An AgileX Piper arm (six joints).
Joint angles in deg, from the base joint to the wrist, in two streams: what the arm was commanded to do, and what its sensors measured. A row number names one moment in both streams.
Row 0, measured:
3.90, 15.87, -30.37, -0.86, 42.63, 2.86
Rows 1 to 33, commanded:
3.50, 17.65, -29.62, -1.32, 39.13, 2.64
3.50, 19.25, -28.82, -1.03, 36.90, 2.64
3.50, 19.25, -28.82, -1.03, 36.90, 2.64
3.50, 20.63, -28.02, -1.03, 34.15, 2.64
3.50, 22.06, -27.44, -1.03, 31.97, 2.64
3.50, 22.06, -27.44, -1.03, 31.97, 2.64
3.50, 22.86, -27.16, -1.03, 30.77, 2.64
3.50, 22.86, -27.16, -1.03, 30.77, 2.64
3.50, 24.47, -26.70, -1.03, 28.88, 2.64
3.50, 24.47, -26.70, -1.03, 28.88, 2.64
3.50, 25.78, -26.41, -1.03, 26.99, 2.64
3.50, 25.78, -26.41, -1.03, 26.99, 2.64
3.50, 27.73, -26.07, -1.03, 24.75, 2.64
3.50, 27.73, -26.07, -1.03, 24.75, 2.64
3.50, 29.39, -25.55, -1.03, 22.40, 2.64
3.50, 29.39, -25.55, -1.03, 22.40, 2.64
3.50, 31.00, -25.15, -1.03, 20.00, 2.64
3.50, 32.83, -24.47, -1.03, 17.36, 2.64
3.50, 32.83, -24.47, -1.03, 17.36, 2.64
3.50, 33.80, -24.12, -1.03, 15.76, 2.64
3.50, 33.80, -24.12, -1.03, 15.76, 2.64
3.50, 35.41, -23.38, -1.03, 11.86, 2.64
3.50, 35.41, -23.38, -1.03, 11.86, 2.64
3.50, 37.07, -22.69, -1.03, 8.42, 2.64
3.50, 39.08, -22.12, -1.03, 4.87, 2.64
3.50, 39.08, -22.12, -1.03, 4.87, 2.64
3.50, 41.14, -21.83, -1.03, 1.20, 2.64
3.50, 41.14, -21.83, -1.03, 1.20, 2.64
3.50, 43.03, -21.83, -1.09, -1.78, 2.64
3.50, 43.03, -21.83, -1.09, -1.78, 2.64
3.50, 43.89, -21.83, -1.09, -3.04, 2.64
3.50, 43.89, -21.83, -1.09, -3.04, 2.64
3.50, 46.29, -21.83, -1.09, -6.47, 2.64
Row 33, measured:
3.90, 44.06, -21.89, -0.74, -1.26, 2.86
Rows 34 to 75, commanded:
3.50, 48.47, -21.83, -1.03, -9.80, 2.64
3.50, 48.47, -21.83, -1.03, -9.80, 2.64
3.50, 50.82, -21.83, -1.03, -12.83, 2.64
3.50, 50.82, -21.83, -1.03, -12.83, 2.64
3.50, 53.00, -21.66, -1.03, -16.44, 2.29
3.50, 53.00, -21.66, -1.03, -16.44, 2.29
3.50, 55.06, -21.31, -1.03, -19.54, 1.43
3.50, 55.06, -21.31, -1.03, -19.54, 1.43
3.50, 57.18, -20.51, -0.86, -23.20, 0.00
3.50, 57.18, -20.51, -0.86, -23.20, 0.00
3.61, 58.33, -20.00, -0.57, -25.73, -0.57
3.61, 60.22, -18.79, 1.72, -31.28, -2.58
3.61, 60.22, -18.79, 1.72, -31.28, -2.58
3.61, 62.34, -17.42, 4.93, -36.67, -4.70
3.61, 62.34, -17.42, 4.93, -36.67, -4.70
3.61, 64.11, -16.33, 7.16, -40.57, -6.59
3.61, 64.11, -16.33, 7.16, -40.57, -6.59
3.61, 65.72, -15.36, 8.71, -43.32, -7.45
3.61, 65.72, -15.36, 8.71, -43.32, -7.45
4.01, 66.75, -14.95, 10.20, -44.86, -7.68
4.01, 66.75, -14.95, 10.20, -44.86, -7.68
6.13, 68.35, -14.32, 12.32, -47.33, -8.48
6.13, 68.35, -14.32, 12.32, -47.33, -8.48
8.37, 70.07, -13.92, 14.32, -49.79, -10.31
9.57, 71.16, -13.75, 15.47, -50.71, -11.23
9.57, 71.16, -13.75, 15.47, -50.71, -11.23
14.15, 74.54, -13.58, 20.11, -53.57, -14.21
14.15, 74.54, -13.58, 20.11, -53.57, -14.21
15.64, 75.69, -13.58, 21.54, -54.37, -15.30
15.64, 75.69, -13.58, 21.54, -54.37, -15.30
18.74, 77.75, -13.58, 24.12, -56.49, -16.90
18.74, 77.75, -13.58, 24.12, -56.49, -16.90
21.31, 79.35, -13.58, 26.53, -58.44, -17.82
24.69, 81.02, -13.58, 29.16, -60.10, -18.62
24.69, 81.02, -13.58, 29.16, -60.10, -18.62
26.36, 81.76, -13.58, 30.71, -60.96, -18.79
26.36, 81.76, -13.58, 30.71, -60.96, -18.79
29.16, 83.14, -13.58, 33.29, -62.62, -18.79
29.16, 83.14, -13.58, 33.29, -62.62, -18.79
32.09, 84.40, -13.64, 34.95, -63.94, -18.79
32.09, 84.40, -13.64, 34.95, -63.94, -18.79
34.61, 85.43, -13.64, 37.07, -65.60, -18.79
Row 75, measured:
31.63, 84.34, -13.58, 34.09, -62.51, -18.16
